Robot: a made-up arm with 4 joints.
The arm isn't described. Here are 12 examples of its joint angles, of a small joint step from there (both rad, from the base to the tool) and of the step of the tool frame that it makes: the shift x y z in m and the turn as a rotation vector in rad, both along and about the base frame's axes.
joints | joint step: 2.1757 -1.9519 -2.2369 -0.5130 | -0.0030 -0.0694 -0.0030 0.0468
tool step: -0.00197 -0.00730 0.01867 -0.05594 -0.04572 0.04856
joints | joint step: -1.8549 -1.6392 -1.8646 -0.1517 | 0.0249 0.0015 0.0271 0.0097
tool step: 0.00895 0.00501 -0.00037 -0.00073 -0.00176 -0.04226
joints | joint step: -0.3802 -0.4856 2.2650 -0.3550 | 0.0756 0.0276 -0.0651 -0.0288
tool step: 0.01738 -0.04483 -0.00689 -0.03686 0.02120 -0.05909
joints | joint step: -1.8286 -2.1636 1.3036 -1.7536 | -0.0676 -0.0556 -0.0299 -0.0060
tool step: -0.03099 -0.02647 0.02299 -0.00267 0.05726 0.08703
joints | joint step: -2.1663 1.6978 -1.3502 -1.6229 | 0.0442 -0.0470 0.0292 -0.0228
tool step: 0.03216 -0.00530 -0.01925 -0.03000 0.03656 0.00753
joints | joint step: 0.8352 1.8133 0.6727 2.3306 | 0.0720 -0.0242 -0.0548 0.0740
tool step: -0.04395 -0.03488 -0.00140 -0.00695 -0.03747 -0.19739
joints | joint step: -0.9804 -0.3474 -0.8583 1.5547 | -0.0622 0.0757 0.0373 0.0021
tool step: -0.00183 0.00654 0.00225 -0.01174 -0.08196 0.05144
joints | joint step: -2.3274 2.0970 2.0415 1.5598 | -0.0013 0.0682 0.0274 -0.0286
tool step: -0.00655 -0.00567 0.02111 0.02520 -0.07000 0.04875
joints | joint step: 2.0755 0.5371 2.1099 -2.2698 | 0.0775 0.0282 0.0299 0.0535
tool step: -0.02714 0.03843 0.00205 0.03180 0.01374 -0.08985
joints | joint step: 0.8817 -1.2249 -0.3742 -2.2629 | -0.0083 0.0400 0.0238 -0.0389
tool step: -0.00142 -0.01253 -0.02089 -0.04281 0.01642 -0.05025
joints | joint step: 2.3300 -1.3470 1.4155 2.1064 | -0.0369 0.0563 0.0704 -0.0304
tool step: 0.02260 0.00550 -0.00999 0.01941 0.05846 -0.06074
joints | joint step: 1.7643 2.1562 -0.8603 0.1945 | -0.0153 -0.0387 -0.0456 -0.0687
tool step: -0.00300 0.00327 -0.00693 0.00503 -0.04032 0.03480
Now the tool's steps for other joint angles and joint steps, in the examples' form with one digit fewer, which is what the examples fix.
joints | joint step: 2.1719 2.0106 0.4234 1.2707 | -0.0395 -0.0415 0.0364 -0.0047
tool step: 0.0046 -0.0096 -0.0072 -0.0088 -0.0439 0.0770
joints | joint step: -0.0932 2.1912 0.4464 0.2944 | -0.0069 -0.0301 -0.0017 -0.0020
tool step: 0.0030 -0.0057 -0.0074 0.0299 0.0031 0.0071
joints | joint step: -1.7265 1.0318 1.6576 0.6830 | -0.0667 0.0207 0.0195 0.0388
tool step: -0.0255 0.0257 0.0097 -0.0057 -0.0222 0.0500
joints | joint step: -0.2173 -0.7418 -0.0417 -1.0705 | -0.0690 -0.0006 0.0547 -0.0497
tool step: -0.0059 0.0296 -0.0066 0.0197 -0.0744 -0.0016
